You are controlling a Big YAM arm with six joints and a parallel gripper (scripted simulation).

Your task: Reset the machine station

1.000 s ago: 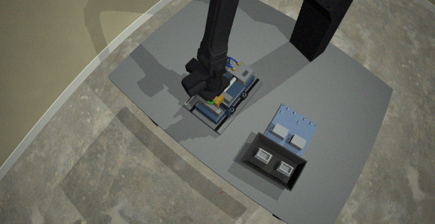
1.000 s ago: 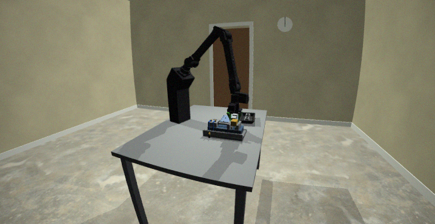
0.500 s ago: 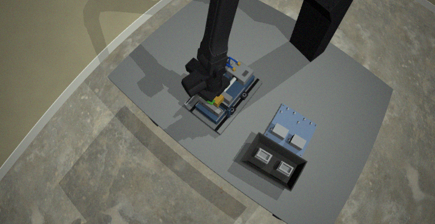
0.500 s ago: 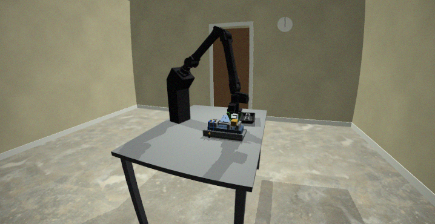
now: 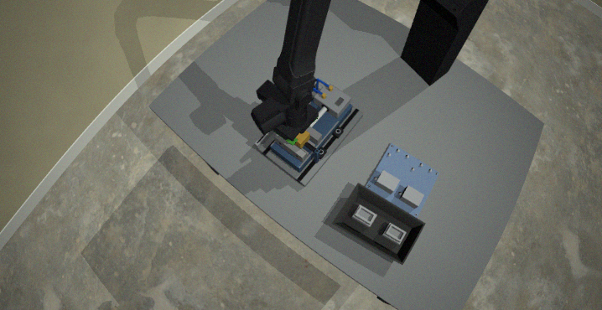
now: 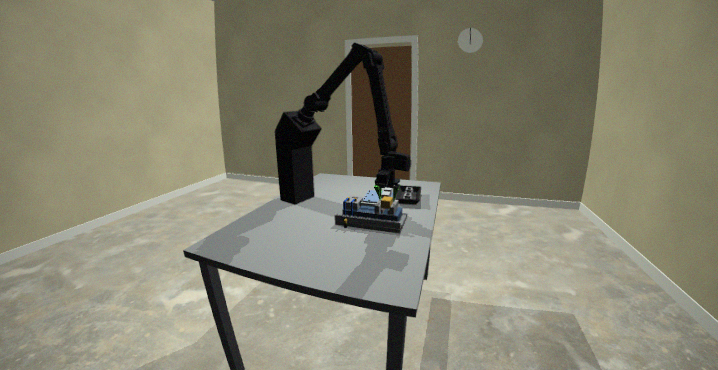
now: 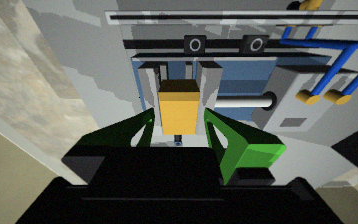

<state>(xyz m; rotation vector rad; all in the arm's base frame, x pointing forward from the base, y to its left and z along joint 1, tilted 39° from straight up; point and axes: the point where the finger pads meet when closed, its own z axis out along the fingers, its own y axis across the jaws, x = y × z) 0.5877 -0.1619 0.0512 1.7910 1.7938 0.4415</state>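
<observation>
Right now my hand is 2 cm above the yellow brass blank. The rest, counted from my hand: moving jaw (4 cm below, 3 cm behind); fixed jaw (4 cm below, 3 cm ahead); white rod (9 cm behind, 4 cm below, 1 cm to the left).
</observation>
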